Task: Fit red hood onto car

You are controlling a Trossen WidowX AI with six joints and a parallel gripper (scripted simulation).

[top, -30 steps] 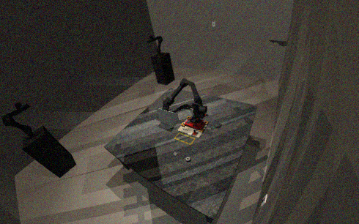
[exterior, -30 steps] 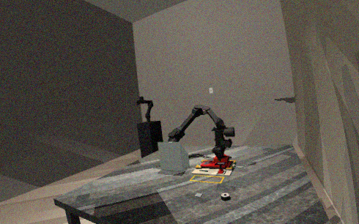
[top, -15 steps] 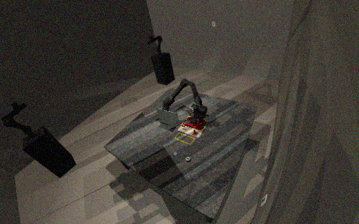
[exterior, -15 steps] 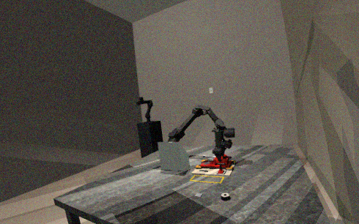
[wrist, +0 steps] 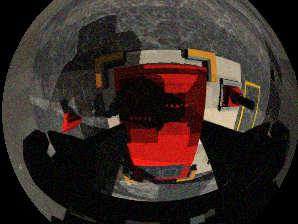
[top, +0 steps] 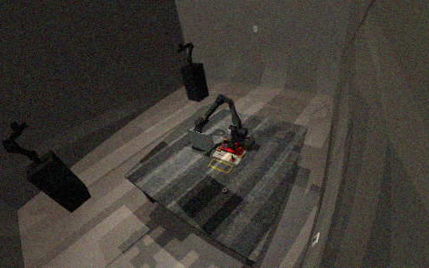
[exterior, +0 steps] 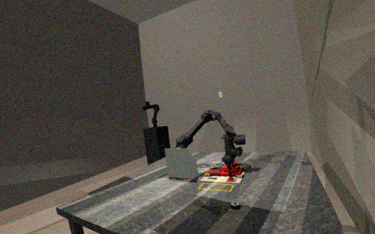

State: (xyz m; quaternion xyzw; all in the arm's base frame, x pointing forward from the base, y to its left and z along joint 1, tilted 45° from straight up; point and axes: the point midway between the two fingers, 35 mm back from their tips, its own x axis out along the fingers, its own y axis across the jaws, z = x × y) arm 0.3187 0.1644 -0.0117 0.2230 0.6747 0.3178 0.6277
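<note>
The red hood is 10 mm above my gripper tip.
</note>
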